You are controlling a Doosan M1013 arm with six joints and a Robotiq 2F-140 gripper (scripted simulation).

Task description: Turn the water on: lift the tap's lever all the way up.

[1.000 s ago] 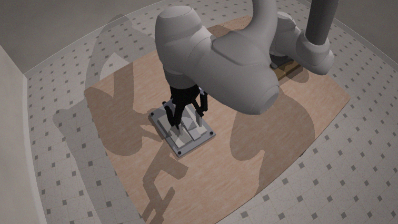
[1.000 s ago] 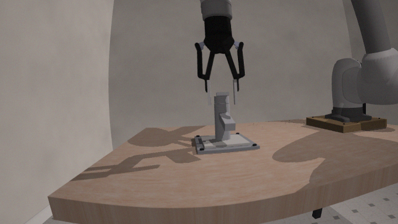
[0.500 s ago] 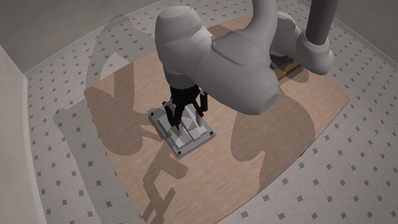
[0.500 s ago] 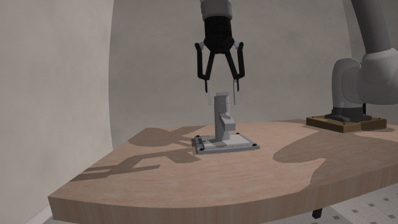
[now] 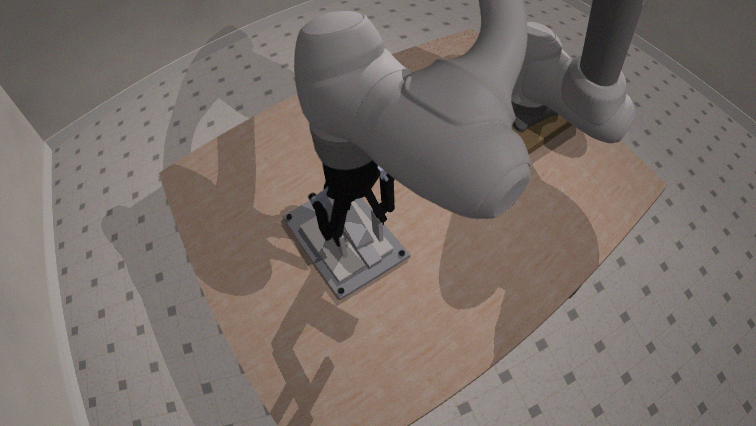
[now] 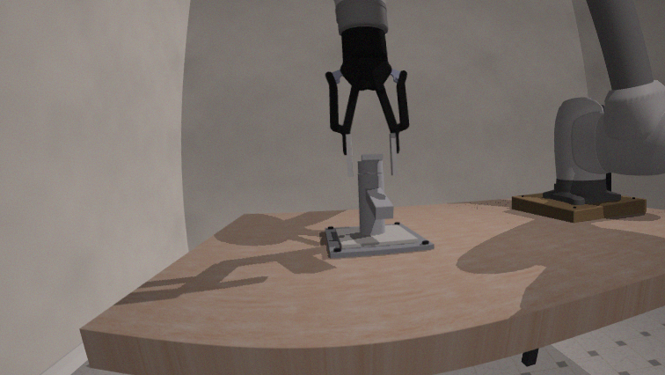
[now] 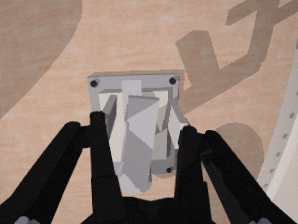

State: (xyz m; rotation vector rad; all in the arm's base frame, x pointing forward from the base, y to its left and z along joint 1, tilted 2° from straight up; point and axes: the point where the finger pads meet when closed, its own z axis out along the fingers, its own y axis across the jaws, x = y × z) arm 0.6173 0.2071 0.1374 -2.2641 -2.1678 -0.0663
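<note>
Right now the lever is 40 mm to the right of my hand. From my hand the other things lie so: grey tap: 70 mm to the right, 50 mm below.
</note>
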